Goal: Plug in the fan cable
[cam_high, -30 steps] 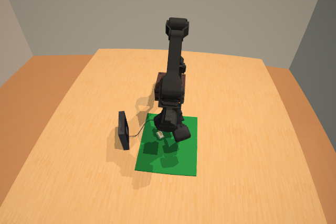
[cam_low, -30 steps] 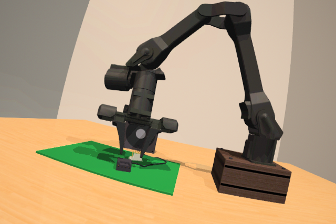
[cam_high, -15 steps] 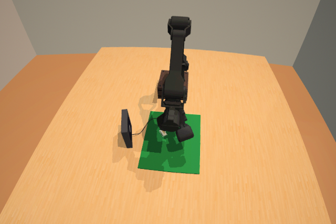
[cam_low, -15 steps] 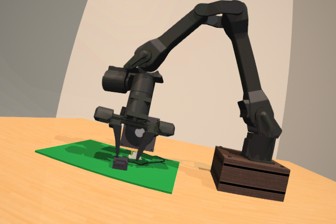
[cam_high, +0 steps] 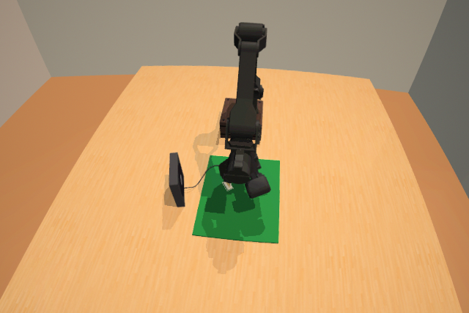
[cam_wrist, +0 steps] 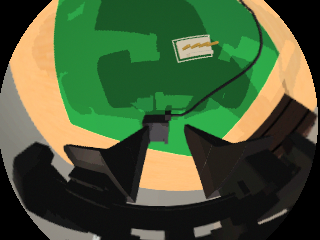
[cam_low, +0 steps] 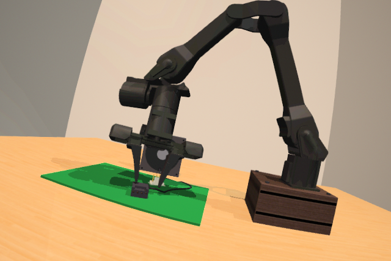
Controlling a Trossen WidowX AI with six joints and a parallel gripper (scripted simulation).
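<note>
My gripper tip is now 1 cm to the right of the dark plug, 1 cm short of it and 1 cm above it. From my gripper tip the other things lie so: green board: 5 cm to the right, 3 cm below, 3 cm ahead; black fan: 23 cm to the right, 4 cm above.
</note>
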